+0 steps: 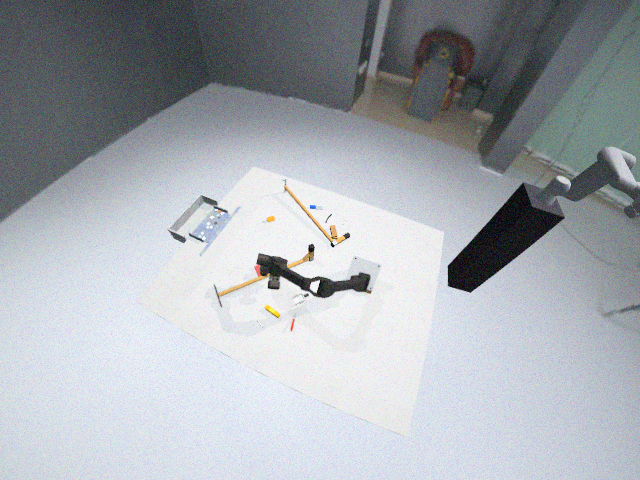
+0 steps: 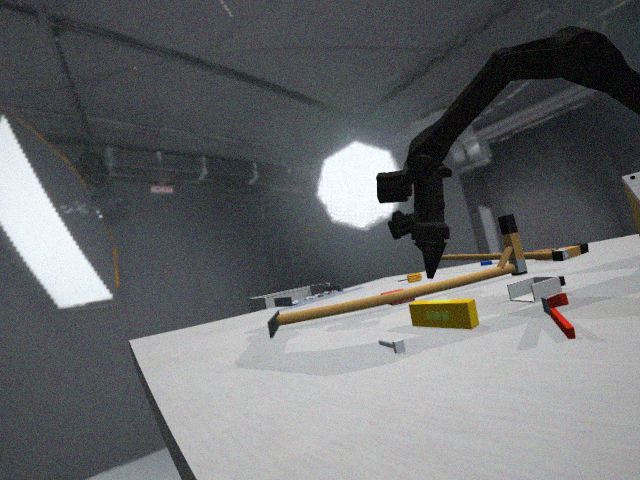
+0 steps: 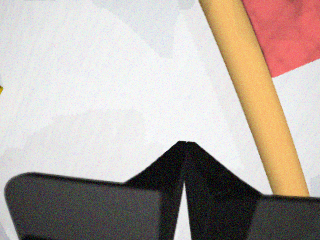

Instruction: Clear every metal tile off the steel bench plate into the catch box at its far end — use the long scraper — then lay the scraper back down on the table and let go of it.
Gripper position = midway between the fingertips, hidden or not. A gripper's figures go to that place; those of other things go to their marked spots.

Labels:
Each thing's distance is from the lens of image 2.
my gripper (image 2: 430, 278): 0.53 m
long scraper (image 2: 513, 254): 0.71 m

